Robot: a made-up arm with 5 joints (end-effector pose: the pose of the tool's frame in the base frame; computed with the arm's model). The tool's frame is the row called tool.
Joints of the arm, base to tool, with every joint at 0 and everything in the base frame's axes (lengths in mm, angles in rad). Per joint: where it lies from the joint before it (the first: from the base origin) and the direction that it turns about. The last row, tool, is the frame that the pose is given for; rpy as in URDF.
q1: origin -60 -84 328 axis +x
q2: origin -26 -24 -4 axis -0.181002 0.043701 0.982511
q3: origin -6 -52 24 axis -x
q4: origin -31 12 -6 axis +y
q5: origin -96 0 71 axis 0.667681 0.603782 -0.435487
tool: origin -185 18 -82 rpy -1.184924 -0.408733 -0.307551
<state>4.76 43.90 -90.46 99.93 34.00</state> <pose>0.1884 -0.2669 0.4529 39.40 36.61 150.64</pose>
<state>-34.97 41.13 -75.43 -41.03 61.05</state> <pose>-0.3541 -0.1680 0.5558 -10.42 42.47 -9.97</pose>
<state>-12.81 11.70 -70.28 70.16 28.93</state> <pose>-0.0999 -0.3440 0.6014 14.50 65.15 68.60</pose>
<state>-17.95 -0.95 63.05 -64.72 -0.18</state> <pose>-0.2370 -0.4047 0.2981 -165.40 -25.18 88.52</pose>
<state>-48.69 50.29 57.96 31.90 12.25</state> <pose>-0.3512 -0.1286 0.4823 179.13 11.22 23.73</pose>
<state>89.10 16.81 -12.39 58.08 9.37</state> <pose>-0.2410 -0.3594 0.2205 14.86 4.39 42.41</pose>
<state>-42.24 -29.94 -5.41 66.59 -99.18</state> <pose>-0.2662 -0.1978 0.5018 -126.39 -0.15 38.98</pose>
